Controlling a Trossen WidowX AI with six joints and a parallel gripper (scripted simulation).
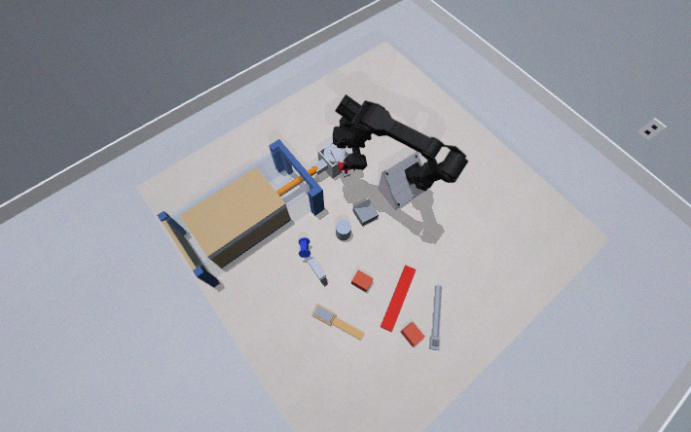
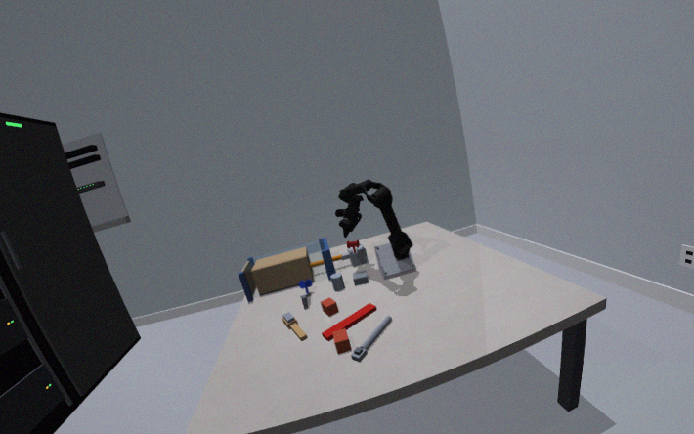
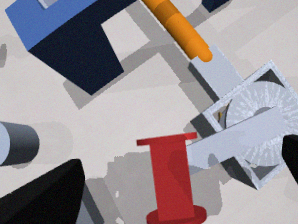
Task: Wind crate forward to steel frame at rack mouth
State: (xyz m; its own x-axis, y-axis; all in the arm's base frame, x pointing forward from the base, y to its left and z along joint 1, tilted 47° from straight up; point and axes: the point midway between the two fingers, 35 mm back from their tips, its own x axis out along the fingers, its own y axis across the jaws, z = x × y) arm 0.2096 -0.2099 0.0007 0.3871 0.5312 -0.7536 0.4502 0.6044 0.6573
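The red knob lies 70 mm below my gripper tip, 10 mm to the left of it and 10 mm behind it. From my gripper tip the other things lie so: blue frame 130 mm ahead, 100 mm below, 80 mm to the right; grey winch 170 mm below, 100 mm to the right, 40 mm behind; red-knobbed handle 100 mm below, 30 mm to the right, 20 mm behind.
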